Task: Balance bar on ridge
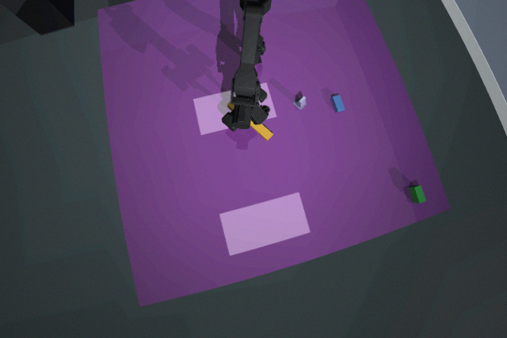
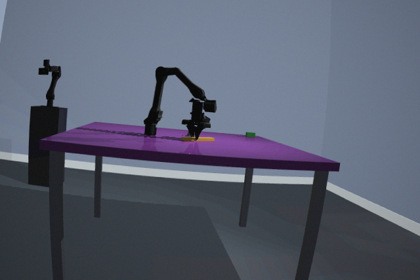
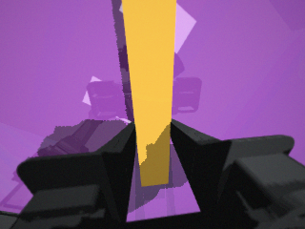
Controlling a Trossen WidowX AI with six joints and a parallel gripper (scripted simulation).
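Right now my gripper tip is 240 mm to the right of the grey ridge and 40 mm below it. Round my gripper tip: green block (600 mm to the left, 490 mm ahead, 10 mm above); yellow bar (20 mm to the left, 20 mm ahead); blue block (390 mm to the left, 40 mm ahead).
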